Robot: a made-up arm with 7 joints.
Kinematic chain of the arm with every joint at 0, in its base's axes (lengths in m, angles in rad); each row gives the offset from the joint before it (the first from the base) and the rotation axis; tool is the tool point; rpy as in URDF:
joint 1: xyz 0 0 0.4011 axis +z
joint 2: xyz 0 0 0 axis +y
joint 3: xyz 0 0 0.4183 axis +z
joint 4: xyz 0.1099 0 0 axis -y
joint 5: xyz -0.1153 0 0.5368 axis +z
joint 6: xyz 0 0 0 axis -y
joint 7: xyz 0.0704 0 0 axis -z
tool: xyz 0 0 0 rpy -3.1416 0 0
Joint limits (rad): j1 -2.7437..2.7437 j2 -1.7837..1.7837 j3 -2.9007..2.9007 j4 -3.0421..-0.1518 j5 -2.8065..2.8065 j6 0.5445..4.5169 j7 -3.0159..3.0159
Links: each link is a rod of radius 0.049 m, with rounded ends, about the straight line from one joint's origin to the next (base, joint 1, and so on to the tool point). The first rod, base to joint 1, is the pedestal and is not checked.
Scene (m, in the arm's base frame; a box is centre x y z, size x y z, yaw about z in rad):
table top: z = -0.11
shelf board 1: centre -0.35 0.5 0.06 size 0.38 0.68 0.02 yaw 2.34
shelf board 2: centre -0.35 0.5 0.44 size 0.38 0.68 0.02 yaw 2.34
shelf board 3: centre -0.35 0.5 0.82 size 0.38 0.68 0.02 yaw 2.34
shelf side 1: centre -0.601 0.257 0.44 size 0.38 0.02 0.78 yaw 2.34
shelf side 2: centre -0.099 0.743 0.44 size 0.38 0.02 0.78 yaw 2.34
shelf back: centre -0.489 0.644 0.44 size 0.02 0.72 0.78 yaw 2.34
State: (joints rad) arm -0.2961 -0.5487 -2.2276 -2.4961 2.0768 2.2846 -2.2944
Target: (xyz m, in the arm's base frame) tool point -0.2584 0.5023 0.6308
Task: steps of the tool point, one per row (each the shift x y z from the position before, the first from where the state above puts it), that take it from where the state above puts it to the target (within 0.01 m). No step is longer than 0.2 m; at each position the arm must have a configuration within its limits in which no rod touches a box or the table.
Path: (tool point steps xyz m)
1: -0.0777 0.0707 0.1021
2: -0.0325 0.0622 0.1477
3: 0.0292 0.0514 0.1684
4: 0.0951 0.0423 0.1590
5: 0.1523 0.0377 0.1213
6: -0.0179 0.0821 -0.0526
7: 0.0136 0.0848 -0.0554
8: 0.0437 0.0753 -0.0572
9: 0.0679 0.0551 -0.0586
10: 0.0825 0.0275 -0.0591
11: -0.0895 0.1066 0.0224
12: -0.1116 0.1011 -0.0224

